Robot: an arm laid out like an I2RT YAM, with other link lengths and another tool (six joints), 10 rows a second.
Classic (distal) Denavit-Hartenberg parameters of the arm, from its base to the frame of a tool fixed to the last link. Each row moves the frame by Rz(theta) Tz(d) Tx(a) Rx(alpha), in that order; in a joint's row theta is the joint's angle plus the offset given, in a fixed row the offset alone. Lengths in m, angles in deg.
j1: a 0.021; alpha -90; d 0.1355; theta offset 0
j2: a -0.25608; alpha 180; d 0; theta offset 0
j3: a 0.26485; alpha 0; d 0; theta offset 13.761
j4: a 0.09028; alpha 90; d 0.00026; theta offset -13.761
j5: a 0; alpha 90; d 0; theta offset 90
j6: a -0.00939; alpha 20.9; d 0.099; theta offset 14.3
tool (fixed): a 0; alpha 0; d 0.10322; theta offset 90
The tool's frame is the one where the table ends.
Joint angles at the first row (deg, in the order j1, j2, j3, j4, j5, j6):
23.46 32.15 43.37 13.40 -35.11 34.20
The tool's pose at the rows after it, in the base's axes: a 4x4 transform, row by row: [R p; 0 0 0 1], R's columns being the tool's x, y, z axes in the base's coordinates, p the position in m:
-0.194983, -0.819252, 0.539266, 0.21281; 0.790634, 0.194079, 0.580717, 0.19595; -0.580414, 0.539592, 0.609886, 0.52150; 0, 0, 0, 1
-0.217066, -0.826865, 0.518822, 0.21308; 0.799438, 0.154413, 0.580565, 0.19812; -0.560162, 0.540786, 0.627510, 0.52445; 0, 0, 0, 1
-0.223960, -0.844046, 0.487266, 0.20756; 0.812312, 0.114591, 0.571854, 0.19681; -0.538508, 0.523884, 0.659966, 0.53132; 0, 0, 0, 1
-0.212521, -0.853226, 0.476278, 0.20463; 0.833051, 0.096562, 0.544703, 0.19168; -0.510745, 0.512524, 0.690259, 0.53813; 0, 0, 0, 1
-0.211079, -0.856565, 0.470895, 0.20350; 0.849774, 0.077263, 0.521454, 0.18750; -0.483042, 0.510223, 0.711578, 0.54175; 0, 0, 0, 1
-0.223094, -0.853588, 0.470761, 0.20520; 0.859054, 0.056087, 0.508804, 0.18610; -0.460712, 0.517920, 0.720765, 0.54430; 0, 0, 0, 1
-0.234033, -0.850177, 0.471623, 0.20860; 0.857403, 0.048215, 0.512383, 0.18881; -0.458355, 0.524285, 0.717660, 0.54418; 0, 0, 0, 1
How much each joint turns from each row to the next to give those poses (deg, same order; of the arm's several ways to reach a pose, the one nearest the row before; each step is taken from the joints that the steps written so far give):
-0.02 1.20 -1.37 4.48 -0.60 3.13
0.02 1.40 -0.82 4.49 -0.95 2.43
-0.06 0.57 -1.02 5.08 -0.72 2.28
0.04 0.02 -0.82 3.61 1.03 1.56
0.00 0.15 -0.93 3.22 0.90 1.75
0.01 0.83 -0.22 2.28 0.43 1.82
0.21 1.14 0.34 0.67 -0.10 0.42

